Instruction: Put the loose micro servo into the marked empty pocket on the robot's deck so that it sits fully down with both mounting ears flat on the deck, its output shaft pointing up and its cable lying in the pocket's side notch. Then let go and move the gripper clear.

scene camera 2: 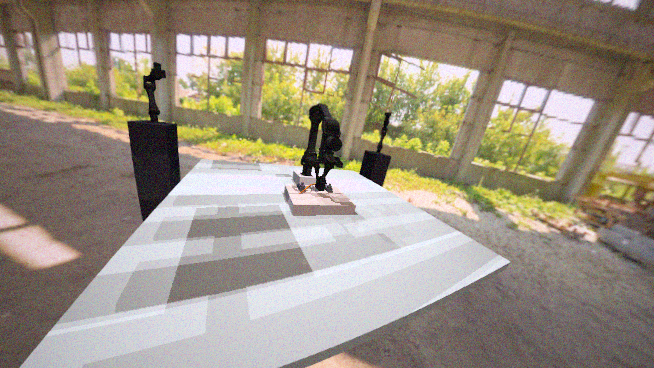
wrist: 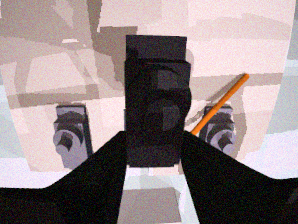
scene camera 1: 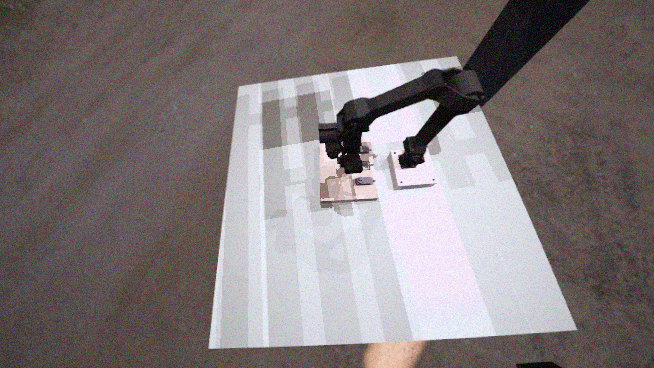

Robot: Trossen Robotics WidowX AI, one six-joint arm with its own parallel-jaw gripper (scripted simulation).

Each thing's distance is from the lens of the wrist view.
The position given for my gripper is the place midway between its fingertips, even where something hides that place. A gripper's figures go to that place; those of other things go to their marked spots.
my gripper (wrist: 153, 137): 10 cm
deck (wrist: 59, 59): 18 cm
